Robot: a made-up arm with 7 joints. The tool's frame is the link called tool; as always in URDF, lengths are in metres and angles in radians.
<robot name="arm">
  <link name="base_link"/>
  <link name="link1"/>
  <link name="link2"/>
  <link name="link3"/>
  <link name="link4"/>
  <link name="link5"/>
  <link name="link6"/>
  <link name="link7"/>
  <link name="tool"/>
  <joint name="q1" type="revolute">
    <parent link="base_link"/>
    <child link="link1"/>
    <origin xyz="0 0 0.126" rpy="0 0 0"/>
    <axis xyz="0 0 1"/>
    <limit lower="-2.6" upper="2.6"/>
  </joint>
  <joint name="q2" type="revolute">
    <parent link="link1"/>
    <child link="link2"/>
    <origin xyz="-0.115 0.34 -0.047" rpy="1.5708 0 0"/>
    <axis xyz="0 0 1"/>
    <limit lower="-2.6" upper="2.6"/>
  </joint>
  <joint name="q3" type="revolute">
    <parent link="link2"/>
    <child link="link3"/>
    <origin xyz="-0.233 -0.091 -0.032" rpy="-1.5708 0 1.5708"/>
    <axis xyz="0 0 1"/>
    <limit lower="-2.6" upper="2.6"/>
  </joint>
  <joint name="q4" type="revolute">
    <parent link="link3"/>
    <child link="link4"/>
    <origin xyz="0.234 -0.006 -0.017" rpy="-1.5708 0 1.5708"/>
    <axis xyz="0 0 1"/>
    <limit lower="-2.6" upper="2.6"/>
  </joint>
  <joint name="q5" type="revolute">
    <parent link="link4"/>
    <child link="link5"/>
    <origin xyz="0 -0.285 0.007" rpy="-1.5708 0 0"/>
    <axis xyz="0 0 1"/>
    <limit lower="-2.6" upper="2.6"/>
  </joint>
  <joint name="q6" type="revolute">
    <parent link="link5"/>
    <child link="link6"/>
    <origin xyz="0.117 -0.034 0.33" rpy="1.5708 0 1.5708"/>
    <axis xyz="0 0 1"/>
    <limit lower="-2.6" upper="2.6"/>
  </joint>
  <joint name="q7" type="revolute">
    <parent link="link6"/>
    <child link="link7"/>
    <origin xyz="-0.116 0.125 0.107" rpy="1.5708 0 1.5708"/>
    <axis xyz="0 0 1"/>
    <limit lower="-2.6" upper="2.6"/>
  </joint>
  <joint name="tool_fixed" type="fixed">
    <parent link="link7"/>
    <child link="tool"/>
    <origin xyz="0.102 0.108 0.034" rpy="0 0 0"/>
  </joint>
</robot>
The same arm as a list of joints. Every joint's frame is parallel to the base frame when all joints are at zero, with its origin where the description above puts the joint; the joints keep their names.
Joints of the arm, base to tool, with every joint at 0 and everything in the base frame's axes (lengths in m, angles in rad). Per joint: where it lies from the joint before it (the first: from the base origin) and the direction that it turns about. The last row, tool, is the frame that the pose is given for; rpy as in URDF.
q1: origin 0 0 0.126 axis +z
q2: origin -0.115 0.34 -0.047 axis -y
q3: origin -0.233 0.032 -0.091 axis -x
q4: origin 0.017 -0.006 0.234 axis -z
q5: origin -0.285 0 -0.007 axis +x
q6: origin 0.33 0.117 -0.034 axis +y
q7: origin 0.125 0.107 -0.116 axis +z
tool: origin 0.102 0.108 0.034 rpy 0 0 0
Joint limits (rad, base to tool): -2.6..2.6 -2.6..2.6 -2.6..2.6 -2.6..2.6 -2.6..2.6 -2.6..2.6 -2.6..2.6

